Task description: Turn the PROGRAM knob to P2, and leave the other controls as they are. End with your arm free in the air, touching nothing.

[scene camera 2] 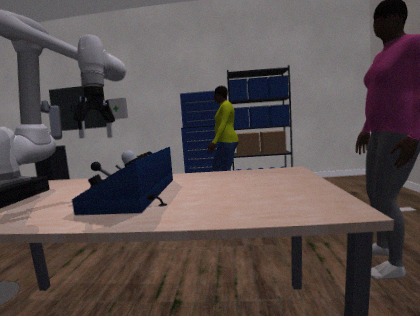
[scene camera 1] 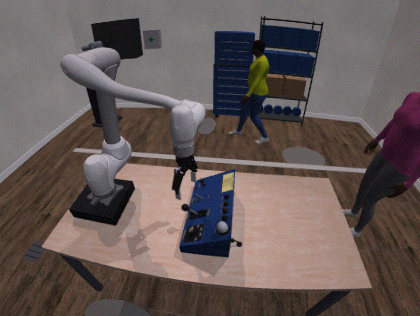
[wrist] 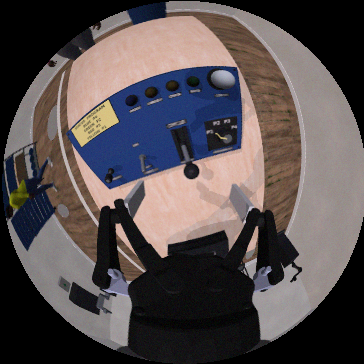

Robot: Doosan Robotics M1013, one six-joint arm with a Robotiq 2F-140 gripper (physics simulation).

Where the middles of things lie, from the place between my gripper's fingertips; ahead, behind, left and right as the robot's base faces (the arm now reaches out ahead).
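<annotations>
You'd find the blue control panel (scene camera 2: 132, 189) 16 cm lower than my hand, and it's 12 cm ahead of my hand and 7 cm to the left of it.
</annotations>
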